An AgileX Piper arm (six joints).
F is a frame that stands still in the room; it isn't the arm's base.
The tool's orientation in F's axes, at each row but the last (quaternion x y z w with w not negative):
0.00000, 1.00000, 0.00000, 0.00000
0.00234, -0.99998, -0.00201, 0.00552
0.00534, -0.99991, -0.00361, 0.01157
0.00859, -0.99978, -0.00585, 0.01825
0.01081, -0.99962, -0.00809, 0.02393
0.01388, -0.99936, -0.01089, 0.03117
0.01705, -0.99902, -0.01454, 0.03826
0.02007, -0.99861, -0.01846, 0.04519
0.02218, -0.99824, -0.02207, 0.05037
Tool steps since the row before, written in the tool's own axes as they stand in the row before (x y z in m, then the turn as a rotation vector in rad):
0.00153, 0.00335, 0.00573, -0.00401, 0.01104, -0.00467
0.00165, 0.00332, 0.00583, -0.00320, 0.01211, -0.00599
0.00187, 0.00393, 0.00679, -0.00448, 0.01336, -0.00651
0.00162, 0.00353, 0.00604, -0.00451, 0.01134, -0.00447
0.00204, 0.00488, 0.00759, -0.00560, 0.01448, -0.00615
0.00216, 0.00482, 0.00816, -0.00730, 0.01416, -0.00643
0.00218, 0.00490, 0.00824, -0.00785, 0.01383, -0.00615
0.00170, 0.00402, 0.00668, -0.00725, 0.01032, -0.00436
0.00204, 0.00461, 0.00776, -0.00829, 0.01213, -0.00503
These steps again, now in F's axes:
-0.00153, 0.00335, -0.00573, 0.00401, 0.01104, 0.00467
-0.00173, 0.00334, -0.00580, 0.00321, 0.01210, 0.00600
-0.00207, 0.00396, -0.00672, 0.00449, 0.01336, 0.00650
-0.00190, 0.00357, -0.00593, 0.00448, 0.01137, 0.00444
-0.00251, 0.00495, -0.00740, 0.00558, 0.01450, 0.00612
-0.00280, 0.00493, -0.00790, 0.00730, 0.01422, 0.00628
-0.00297, 0.00505, -0.00790, 0.00784, 0.01392, 0.00595
-0.00245, 0.00418, -0.00634, 0.00721, 0.01045, 0.00409
-0.00301, 0.00483, -0.00730, 0.00824, 0.01228, 0.00474

